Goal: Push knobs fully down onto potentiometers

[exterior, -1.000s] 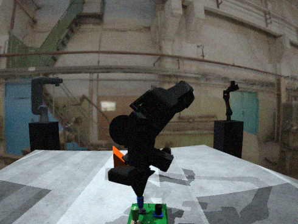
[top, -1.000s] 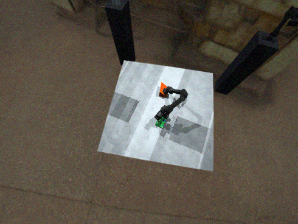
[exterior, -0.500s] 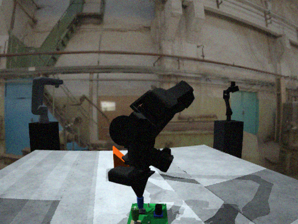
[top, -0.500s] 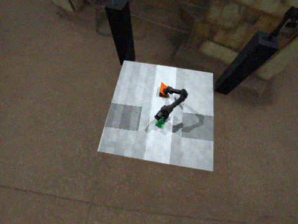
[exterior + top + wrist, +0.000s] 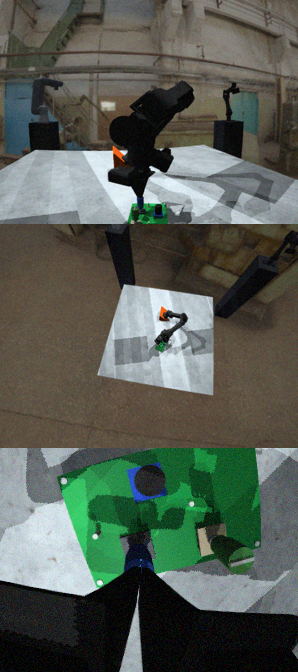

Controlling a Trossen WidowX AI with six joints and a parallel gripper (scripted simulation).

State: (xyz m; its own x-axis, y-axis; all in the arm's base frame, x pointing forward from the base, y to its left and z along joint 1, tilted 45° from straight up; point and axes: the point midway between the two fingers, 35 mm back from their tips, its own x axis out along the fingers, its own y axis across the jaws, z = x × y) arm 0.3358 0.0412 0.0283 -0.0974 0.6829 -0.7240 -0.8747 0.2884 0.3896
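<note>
My gripper tip is 20 mm above the blue knob. The rest, counted from my gripper tip: green knob (60 mm ahead, 10 mm to the right, 10 mm below).
</note>
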